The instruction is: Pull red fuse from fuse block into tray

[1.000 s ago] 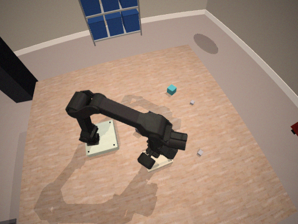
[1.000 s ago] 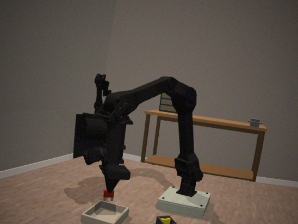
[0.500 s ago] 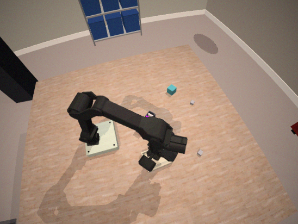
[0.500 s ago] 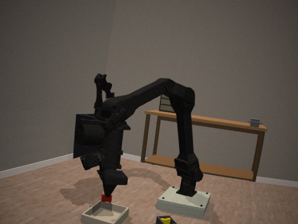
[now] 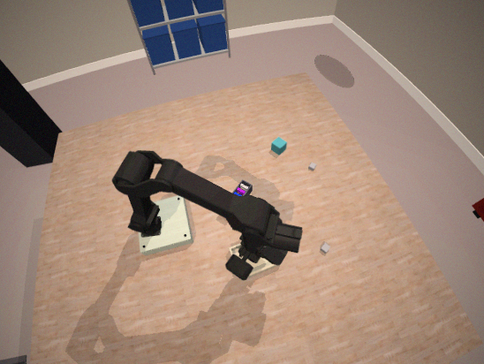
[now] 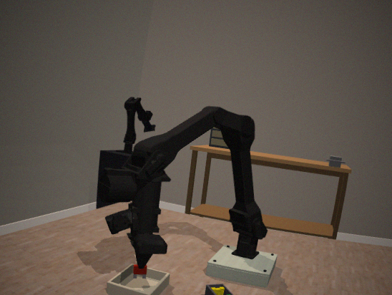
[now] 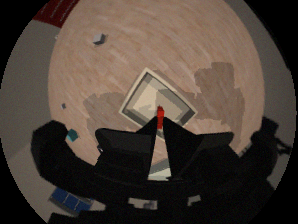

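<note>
Right now the red fuse is 10 mm below my gripper tip. The rest, counted from my gripper tip: cream tray 60 mm below; then teal cube 170 mm ahead, 410 mm to the left, 40 mm below.
</note>
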